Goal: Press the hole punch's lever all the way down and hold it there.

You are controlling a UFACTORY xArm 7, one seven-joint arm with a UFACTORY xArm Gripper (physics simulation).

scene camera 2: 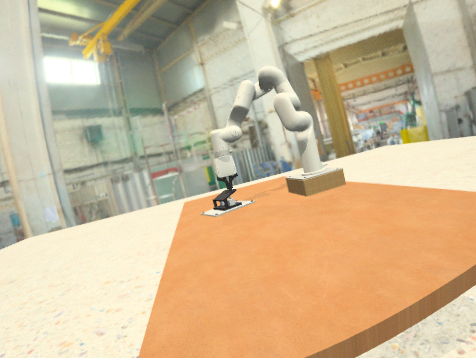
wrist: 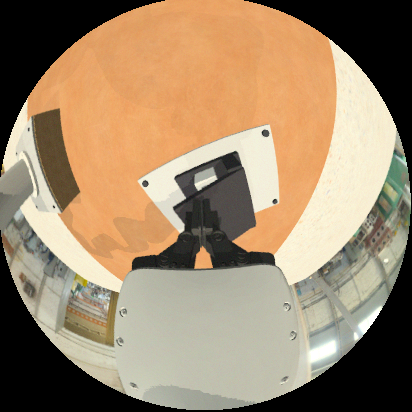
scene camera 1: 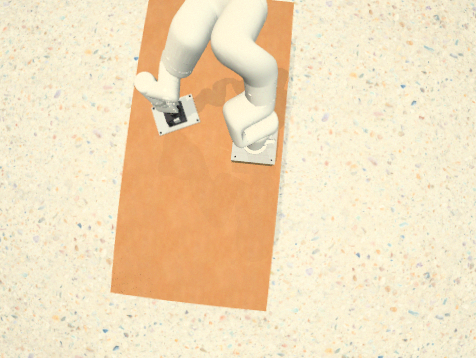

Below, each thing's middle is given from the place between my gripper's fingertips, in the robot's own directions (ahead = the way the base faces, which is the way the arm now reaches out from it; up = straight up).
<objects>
Now: hand 20 mm short of the black hole punch [wrist: 222, 179], 40 mm to the left of it and 40 mm above it. The rest, counted from my hand: white plate [scene camera 1: 187, 101]: 20 mm ahead, 40 mm to the right, 90 mm below.
</objects>
